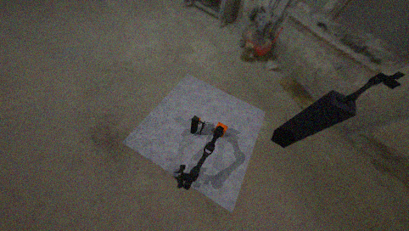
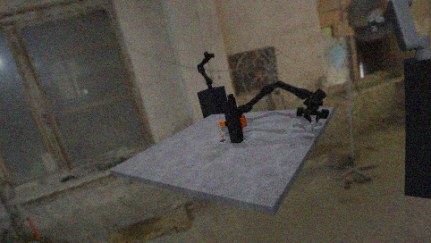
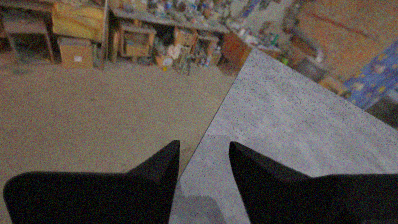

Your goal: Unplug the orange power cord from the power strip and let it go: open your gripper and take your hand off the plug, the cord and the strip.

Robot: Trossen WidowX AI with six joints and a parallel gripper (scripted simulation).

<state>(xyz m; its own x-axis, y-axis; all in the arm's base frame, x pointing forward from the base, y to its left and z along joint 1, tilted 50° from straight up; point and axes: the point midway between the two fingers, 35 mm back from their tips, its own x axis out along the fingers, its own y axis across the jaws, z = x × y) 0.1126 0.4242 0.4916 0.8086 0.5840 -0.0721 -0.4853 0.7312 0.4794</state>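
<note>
The orange plug is 12 cm ahead of my gripper tip, 58 cm to the right of it and 5 cm above it.
</note>
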